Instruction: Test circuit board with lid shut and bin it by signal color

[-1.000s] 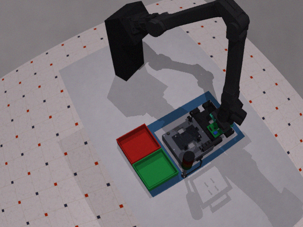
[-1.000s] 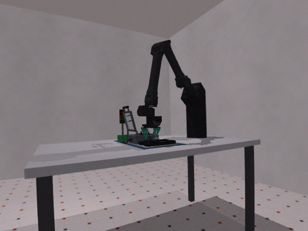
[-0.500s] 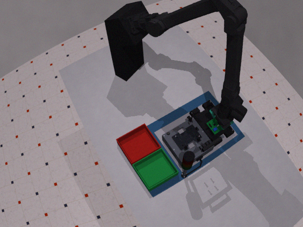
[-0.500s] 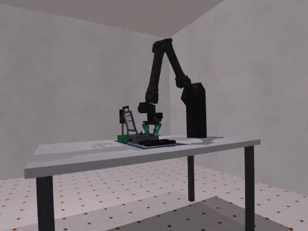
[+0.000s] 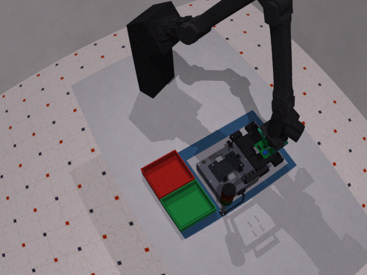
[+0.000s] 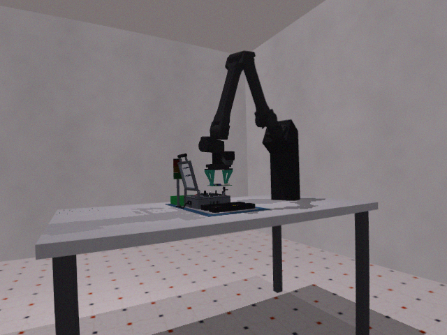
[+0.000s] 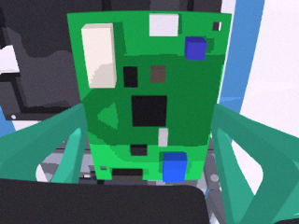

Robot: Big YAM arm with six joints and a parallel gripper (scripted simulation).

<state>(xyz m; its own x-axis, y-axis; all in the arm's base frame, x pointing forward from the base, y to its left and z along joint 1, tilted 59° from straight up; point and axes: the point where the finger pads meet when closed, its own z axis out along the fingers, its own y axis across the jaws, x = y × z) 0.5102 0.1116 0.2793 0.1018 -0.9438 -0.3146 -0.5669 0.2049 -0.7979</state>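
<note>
The green circuit board is right at my hand. The rest, counted from my hand: latch hook 130 mm to the right, 80 mm behind, 40 mm below; tester lid 160 mm to the right, 110 mm ahead, 60 mm above; tester plate 170 mm to the right, 50 mm below, 10 mm behind.
</note>
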